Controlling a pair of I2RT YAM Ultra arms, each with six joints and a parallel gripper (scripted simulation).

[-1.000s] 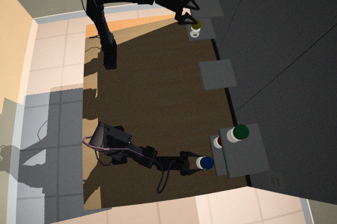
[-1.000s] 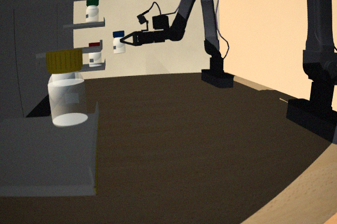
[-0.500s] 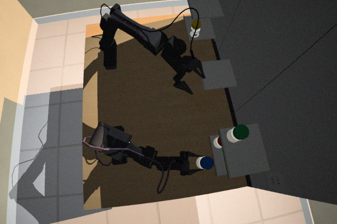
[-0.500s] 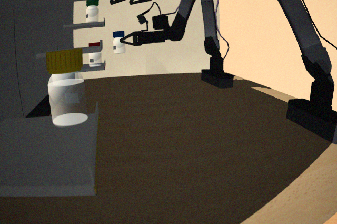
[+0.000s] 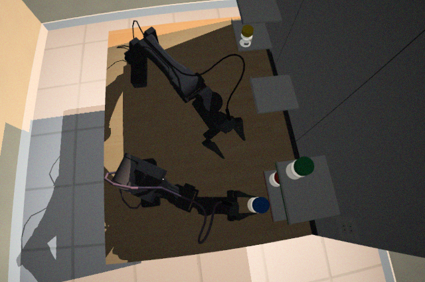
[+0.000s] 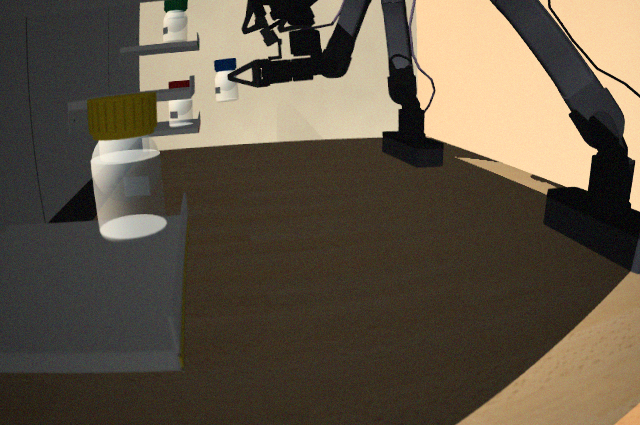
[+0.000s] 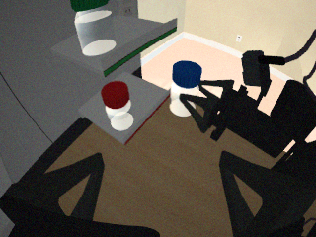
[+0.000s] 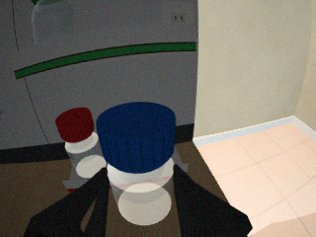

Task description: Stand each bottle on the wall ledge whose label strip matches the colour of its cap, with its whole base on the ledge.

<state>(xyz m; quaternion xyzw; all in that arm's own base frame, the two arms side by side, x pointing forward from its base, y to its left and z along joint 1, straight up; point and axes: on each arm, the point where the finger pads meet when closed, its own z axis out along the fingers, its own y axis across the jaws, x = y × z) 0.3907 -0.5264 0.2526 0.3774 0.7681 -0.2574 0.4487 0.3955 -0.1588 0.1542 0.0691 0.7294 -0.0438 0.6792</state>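
Now: the blue-capped bottle 10 mm ahead of my right hand and 10 mm below it. The rest, counted from my right hand: red-capped bottle: 130 mm ahead, 80 mm to the left, 60 mm below; then green strip: 80 mm ahead, 20 mm to the left, 80 mm above; then green-capped bottle: 140 mm ahead, 80 mm to the left, 140 mm above.
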